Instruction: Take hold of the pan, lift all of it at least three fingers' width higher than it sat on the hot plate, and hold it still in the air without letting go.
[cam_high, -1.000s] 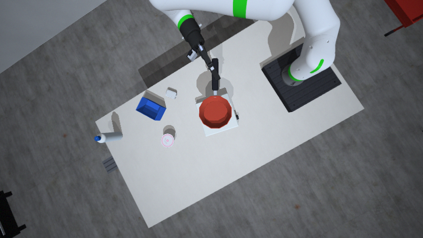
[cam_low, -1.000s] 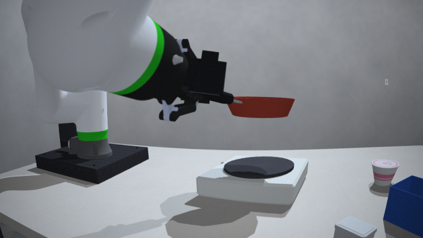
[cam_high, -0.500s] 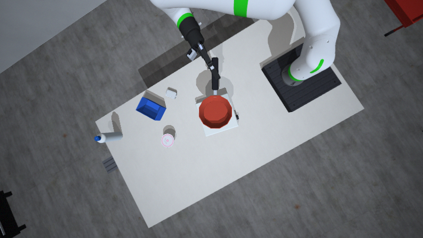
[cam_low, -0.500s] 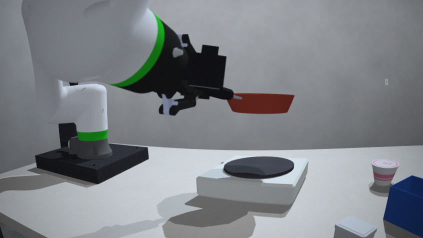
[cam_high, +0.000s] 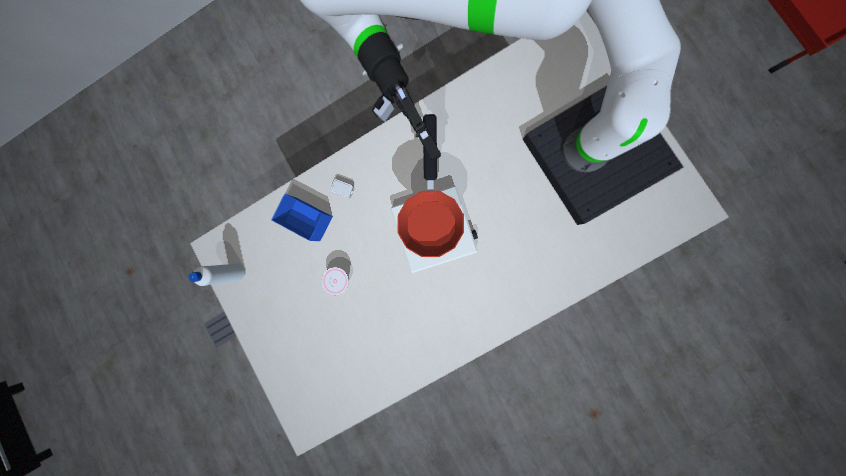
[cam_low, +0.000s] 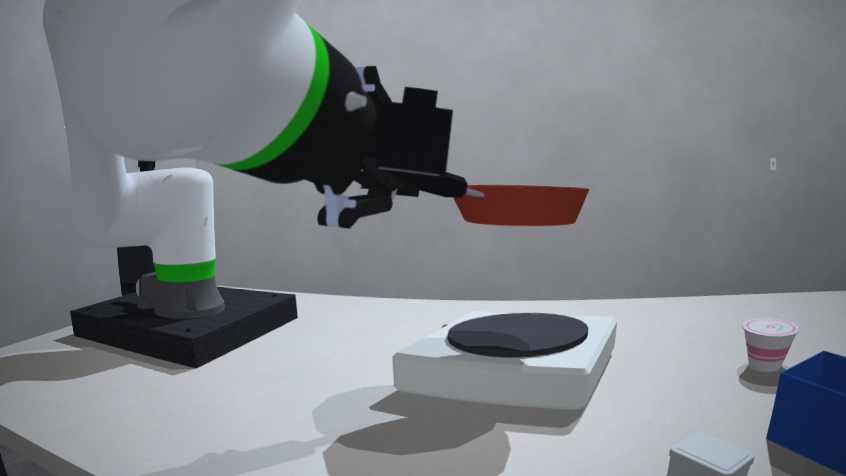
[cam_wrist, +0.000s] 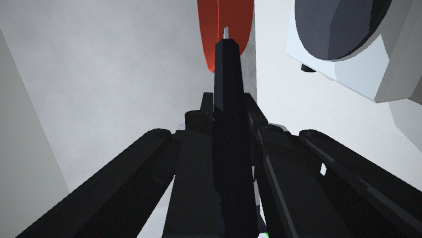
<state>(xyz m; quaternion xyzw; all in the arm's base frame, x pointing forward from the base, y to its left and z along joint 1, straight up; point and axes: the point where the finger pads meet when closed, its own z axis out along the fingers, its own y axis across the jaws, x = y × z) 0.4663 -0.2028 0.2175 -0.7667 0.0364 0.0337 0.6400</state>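
Right now my hand is 7 cm short of the red pan, 12 cm to the right of it and 3 cm above it. Round my hand: small white box (31 cm ahead, 13 cm to the right, 25 cm below); then blue bin (49 cm ahead, 11 cm to the right, 24 cm below); then white hot plate (8 cm ahead, 18 cm to the left, 23 cm below).
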